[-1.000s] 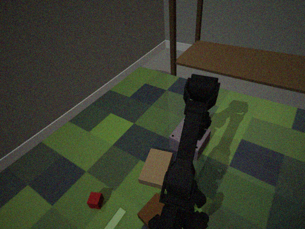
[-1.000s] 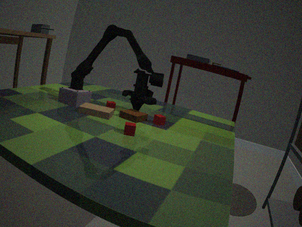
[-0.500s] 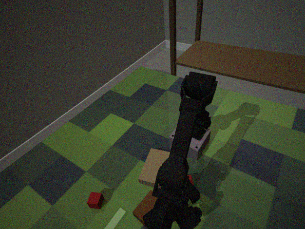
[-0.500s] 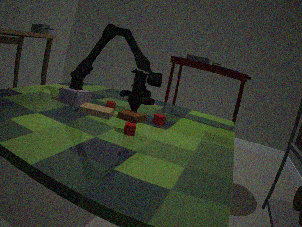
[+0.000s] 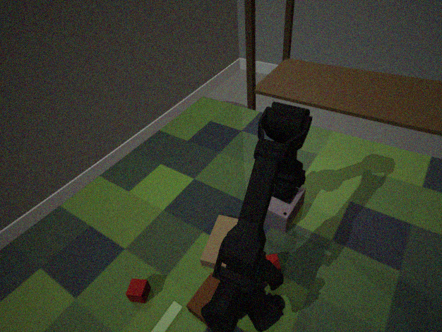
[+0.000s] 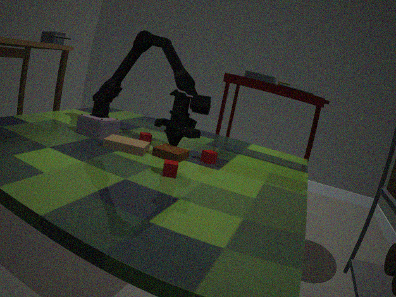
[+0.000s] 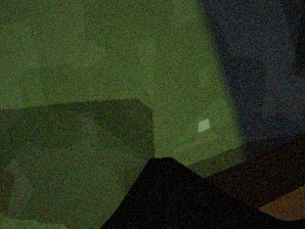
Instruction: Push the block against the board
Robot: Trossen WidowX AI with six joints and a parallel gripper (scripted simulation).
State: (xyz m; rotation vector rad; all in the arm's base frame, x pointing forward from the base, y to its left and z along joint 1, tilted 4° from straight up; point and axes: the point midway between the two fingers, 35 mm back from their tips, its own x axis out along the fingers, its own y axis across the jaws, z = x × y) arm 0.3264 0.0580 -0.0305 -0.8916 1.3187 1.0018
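Now: gripper tip 2 cm short of the dark brown square block, 7 cm to the left of it and 1 cm below it. The rest, counted from my gripper tip: tan board 13 cm behind, 13 cm to the right, 1 cm above.
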